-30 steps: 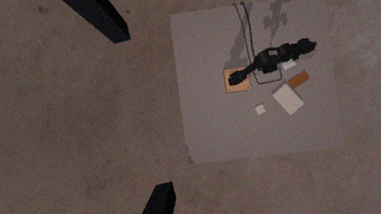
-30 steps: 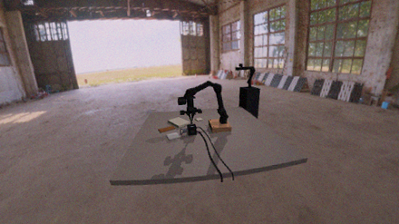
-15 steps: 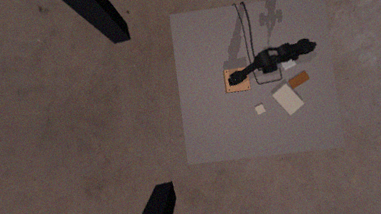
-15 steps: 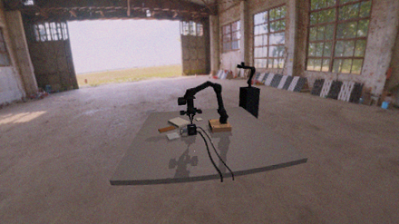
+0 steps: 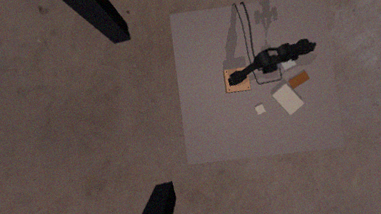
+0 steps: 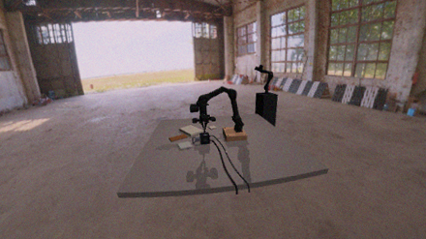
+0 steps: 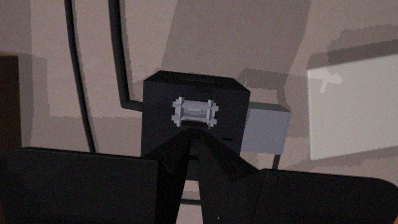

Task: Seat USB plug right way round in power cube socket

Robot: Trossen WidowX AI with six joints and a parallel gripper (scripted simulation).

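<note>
Right now the USB plug is 20 mm below my gripper tip. The rest, counted from my gripper tip: small white piece: 340 mm to the right, 140 mm behind, 120 mm below; then cream box: 310 mm to the right, 110 mm below, 90 mm ahead; then orange block: 230 mm ahead, 180 mm to the right, 120 mm below.
</note>
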